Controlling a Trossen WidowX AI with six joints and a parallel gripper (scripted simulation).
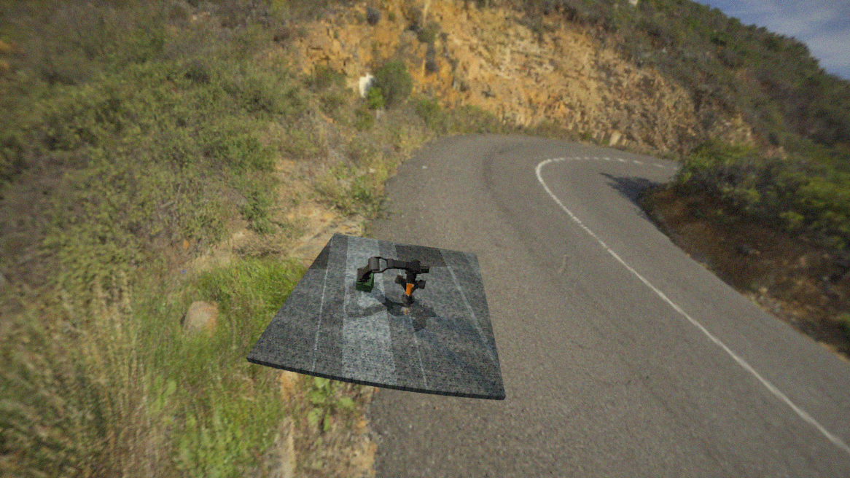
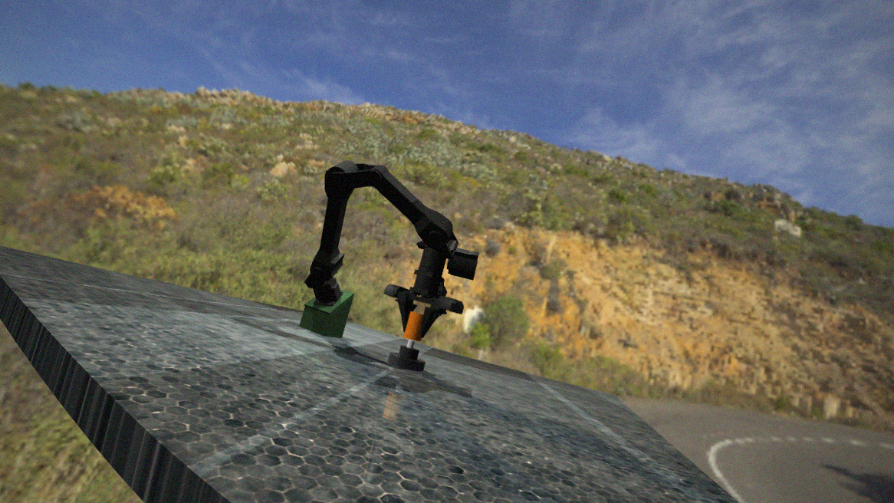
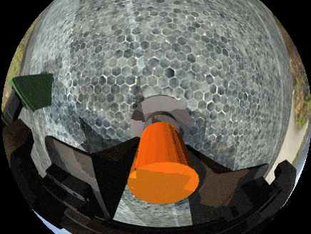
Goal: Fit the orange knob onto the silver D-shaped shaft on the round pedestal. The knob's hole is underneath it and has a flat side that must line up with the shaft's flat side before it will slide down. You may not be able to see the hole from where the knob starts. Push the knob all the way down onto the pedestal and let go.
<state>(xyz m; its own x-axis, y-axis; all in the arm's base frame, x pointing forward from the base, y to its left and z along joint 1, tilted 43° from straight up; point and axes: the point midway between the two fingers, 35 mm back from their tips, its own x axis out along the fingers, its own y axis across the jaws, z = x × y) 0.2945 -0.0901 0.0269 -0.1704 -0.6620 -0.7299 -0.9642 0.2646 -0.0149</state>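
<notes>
The orange knob lies 3 cm above my gripper tip. The rest, counted from my gripper tip: round pedestal 4 cm below.
</notes>
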